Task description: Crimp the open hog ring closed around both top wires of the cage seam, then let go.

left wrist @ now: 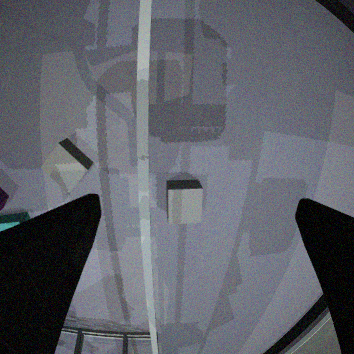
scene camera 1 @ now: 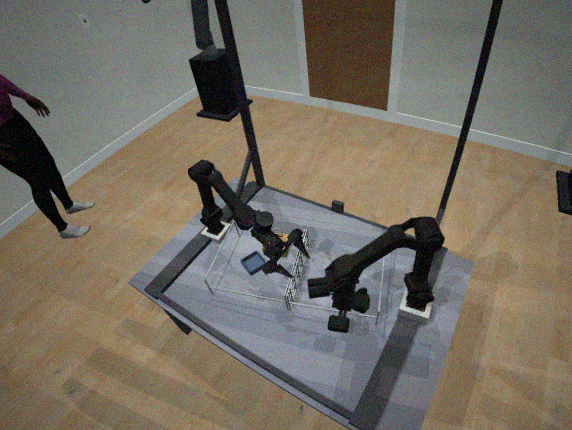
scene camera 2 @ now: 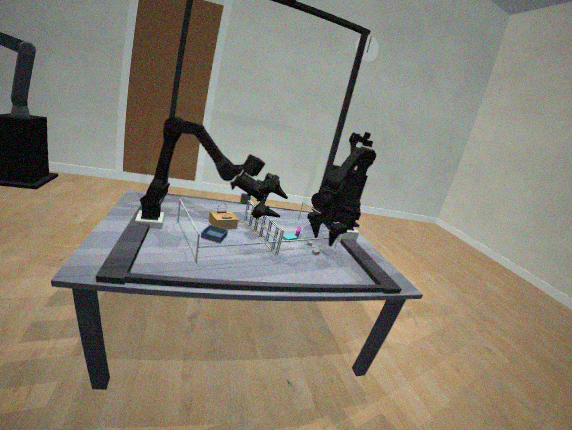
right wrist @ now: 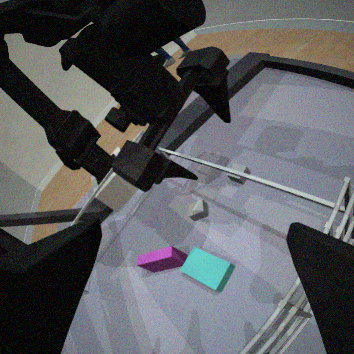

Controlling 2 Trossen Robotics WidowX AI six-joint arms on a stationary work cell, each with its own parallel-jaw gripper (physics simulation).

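Places are measured from the left arm's base along level axes (x back, y right, z up), in metres.
Pixels of known places: left gripper, fingertip midpoint: [left wrist: 203, 207] [scene camera 1: 342, 318] [scene camera 2: 322, 241] [right wrist: 212, 148]; right gripper, fingertip midpoint: [scene camera 1: 301, 268] [scene camera 2: 283, 207] [right wrist: 198, 232]; left arm's base, origin of the base link: [scene camera 1: 417, 301] [right wrist: 106, 169]; right arm's base, origin of the base link: [scene camera 1: 215, 228] [scene camera 2: 150, 216].
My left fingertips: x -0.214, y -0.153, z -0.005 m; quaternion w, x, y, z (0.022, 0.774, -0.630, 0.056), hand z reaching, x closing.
Note:
For each thing: its top centre in the pictures, then the offset to it from my left fingertips. "pt": a spot on its surface instead.
- cage seam, surface spot: [scene camera 1: 288, 295] pt dx -0.207, dy +0.010, dz +0.001 m
- thin arch, middle of its top: [scene camera 2: 223, 203] dx -0.380, dy +0.253, dz +0.034 m
- orange box, middle of its top: [scene camera 1: 275, 239] [scene camera 2: 224, 213] dx -0.373, dy +0.223, dz -0.002 m
- cage rail, surface spot: [left wrist: 144, 100] pt dx +0.037, dy +0.032, dz +0.005 m
- blue tray, middle of its top: [scene camera 2: 215, 230] [scene camera 1: 253, 261] dx -0.422, dy +0.110, dz -0.030 m
- teal block, middle of its top: [right wrist: 203, 266] [scene camera 2: 290, 236] dx -0.092, dy +0.116, dz -0.040 m
- magenta block, middle of its top: [right wrist: 152, 255] [scene camera 2: 298, 228] dx -0.038, dy +0.157, dz -0.020 m
The wire panels of the cage seam [scene camera 1: 288, 295] [scene camera 2: 276, 245] stand upright across the middle of the table. Their top wires also show at the lower right in the right wrist view [right wrist: 280, 320]. The open hog ring cannot be made out for certain; a thin arch [scene camera 2: 222, 204] stands above an orange box [scene camera 2: 217, 220]. My right gripper [scene camera 1: 299, 266] [scene camera 2: 282, 206] [right wrist: 198, 232] is open and empty, above the seam. My left gripper [scene camera 2: 324, 240] [left wrist: 203, 207] [right wrist: 212, 148] is open and empty, pointing down to the right of the seam, above a cage rail [left wrist: 144, 100].
A blue tray [scene camera 2: 212, 239] lies beside the orange box. Right of the seam lie a teal block [scene camera 2: 290, 237] [right wrist: 207, 267], a magenta block [scene camera 2: 298, 231] [right wrist: 162, 261] and two small grey blocks [scene camera 2: 315, 252] [left wrist: 185, 205]. Thin cage rails [right wrist: 280, 185] run low over the table.

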